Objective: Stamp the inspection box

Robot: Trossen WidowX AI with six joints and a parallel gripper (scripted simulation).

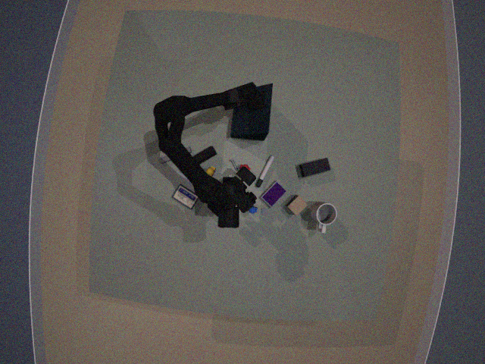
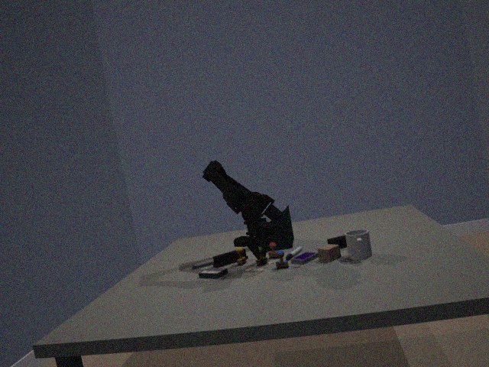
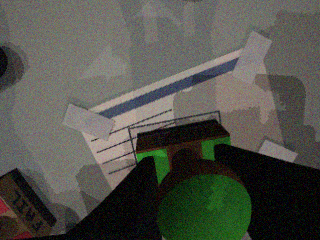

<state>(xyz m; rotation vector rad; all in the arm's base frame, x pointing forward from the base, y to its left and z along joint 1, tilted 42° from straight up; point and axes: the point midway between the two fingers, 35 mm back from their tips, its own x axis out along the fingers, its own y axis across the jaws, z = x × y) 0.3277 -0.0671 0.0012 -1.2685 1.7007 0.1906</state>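
My gripper tip is right at the green-knobbed stamp. The rest, counted from my gripper tip: blue-knobbed stamp (60 mm ahead, 80 mm to the left, 10 mm below); then white card (10 mm to the right, 30 mm below); then red stamp (90 mm behind, 40 mm to the left, 10 mm below).
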